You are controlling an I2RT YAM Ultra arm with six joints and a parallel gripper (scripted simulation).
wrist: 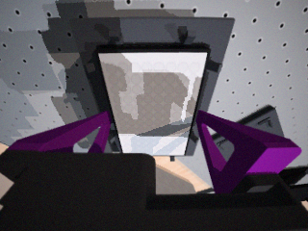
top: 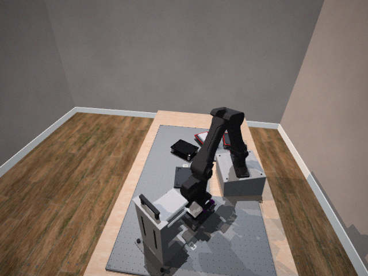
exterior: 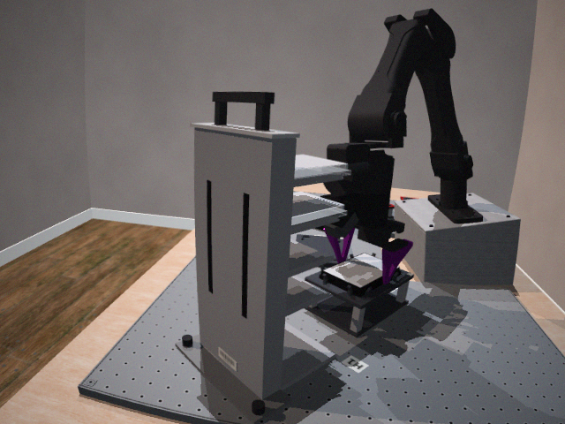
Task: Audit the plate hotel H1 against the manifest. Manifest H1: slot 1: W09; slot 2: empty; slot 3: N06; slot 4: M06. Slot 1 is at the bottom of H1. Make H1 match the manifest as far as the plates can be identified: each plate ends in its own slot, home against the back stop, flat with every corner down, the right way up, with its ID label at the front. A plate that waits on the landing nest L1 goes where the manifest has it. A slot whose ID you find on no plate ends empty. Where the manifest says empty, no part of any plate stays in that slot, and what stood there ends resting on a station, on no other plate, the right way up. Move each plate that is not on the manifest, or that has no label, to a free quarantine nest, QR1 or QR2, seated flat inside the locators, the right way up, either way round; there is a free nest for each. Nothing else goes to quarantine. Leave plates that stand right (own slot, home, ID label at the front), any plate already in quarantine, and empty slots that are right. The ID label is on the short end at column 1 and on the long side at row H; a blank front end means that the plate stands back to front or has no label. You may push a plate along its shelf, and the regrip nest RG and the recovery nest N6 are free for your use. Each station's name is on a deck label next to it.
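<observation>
The dark plate lies right at my hand. Round my hand: plate hotel H1: 19 cm ahead, 19 cm to the left, 8 cm above; then black raised nest: 7 cm ahead, 48 cm to the right, 3 cm below; then h1 deck label: 2 cm ahead, 17 cm to the left, 7 cm below.
</observation>
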